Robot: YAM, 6 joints.
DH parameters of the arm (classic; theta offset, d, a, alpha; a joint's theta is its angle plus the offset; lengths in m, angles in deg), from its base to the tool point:
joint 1: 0 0.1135 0.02 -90
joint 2: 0 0 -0.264 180
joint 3: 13.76 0 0.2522 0
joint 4: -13.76 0 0.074 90
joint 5: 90 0 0 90
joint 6: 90 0.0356 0 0
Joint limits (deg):
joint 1: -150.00..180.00
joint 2: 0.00..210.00
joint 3: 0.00..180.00
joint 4: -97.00..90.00
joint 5: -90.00..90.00
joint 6: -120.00..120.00
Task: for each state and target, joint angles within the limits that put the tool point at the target. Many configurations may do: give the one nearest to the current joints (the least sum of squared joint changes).
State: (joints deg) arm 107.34 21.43 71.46 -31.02 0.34 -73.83
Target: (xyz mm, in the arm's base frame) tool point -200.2 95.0 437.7
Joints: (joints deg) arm 153.56 60.21 73.30 -23.00 -6.57 -73.83
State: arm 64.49 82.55 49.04 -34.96 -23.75 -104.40
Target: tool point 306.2 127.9 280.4
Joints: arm 20.67 86.45 67.92 -26.07 -18.97 -104.40
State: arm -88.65 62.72 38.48 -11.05 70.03 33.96
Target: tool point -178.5 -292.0 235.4
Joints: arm -115.98 93.00 58.66 -2.52 66.07 33.96
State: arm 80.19 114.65 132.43 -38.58 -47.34 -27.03
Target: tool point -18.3 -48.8 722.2
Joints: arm 90.57 79.11 165.41 -10.33 -31.85 -27.03
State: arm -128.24 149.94 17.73 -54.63 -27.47 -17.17
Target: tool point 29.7 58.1 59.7
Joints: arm -109.09 189.39 8.24 -22.97 -14.75 -17.17
